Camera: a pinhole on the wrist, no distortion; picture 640 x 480 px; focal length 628.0 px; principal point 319.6 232.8 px. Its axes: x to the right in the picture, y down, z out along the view. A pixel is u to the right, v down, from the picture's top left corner.
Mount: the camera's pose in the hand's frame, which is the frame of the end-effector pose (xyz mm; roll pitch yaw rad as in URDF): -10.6 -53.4 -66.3 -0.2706 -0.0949 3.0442
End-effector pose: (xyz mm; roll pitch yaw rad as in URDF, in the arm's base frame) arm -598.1 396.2 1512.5 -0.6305 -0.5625 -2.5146
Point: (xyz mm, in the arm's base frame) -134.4 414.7 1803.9
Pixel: 563.7 83.9
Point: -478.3 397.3 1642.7
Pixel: 393.6 19.4
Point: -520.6 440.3 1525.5
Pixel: outside the picture
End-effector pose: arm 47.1 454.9 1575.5 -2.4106 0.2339 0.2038
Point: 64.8 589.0 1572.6
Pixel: 140.1 230.1
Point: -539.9 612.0 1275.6
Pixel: outside the picture
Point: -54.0 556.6 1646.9
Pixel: outside the picture
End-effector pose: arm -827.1 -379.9 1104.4 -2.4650 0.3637 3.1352
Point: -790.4 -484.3 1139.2
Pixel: 546.8 292.7
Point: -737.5 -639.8 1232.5
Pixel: outside the picture
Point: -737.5 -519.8 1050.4
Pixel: 546.4 86.3
